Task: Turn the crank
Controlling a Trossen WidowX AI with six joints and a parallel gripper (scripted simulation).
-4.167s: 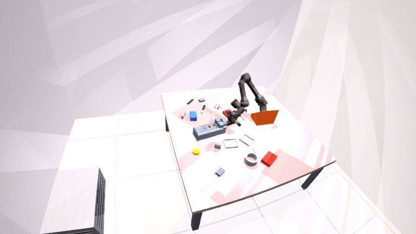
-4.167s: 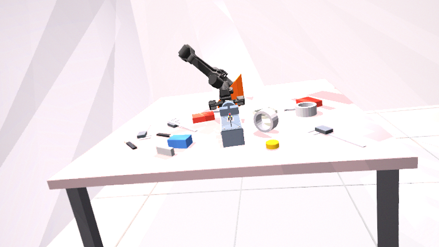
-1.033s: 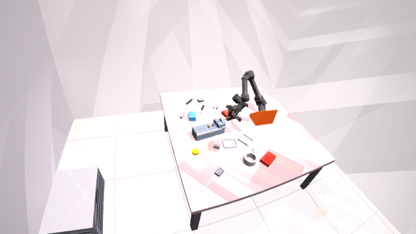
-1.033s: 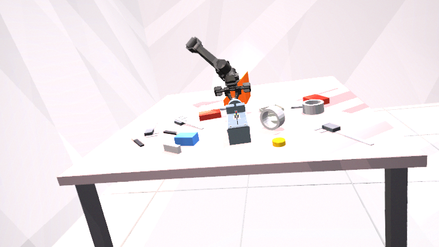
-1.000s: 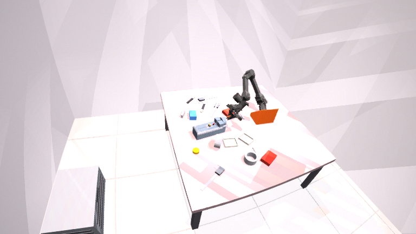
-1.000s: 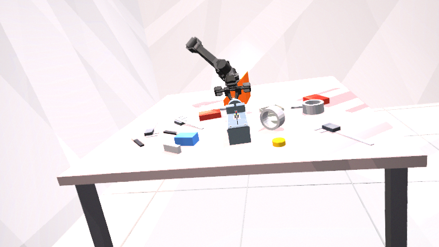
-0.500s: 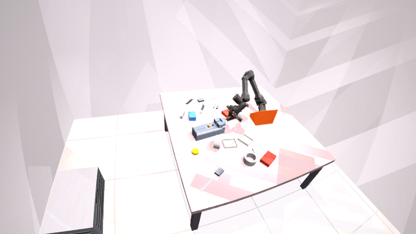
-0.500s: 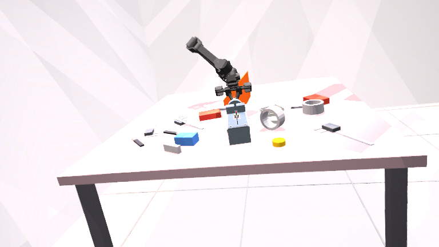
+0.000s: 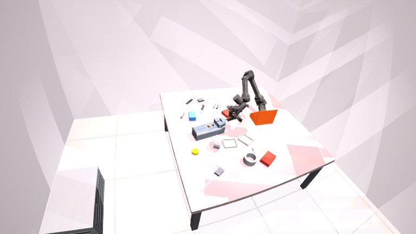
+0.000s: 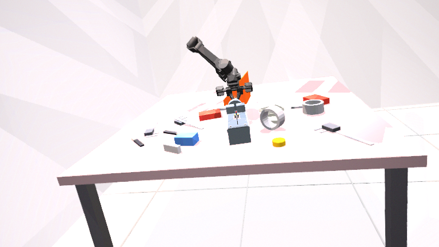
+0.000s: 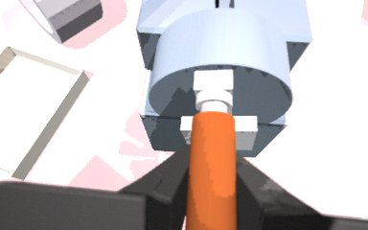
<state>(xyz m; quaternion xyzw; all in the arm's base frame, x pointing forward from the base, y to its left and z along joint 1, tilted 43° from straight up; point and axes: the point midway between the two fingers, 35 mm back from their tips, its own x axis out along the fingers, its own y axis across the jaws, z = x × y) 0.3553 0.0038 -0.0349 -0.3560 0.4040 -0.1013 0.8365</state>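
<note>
Right now my gripper tip is 13 cm short of the red pointer, 1 cm to the right of it and 1 cm above it. Also, from my gripper tip: orange handle 2 cm behind, 2 cm above; yellow disc 32 cm ahead, 19 cm to the left, 9 cm below; blue block 24 cm ahead, 21 cm to the right, 7 cm below.
</note>
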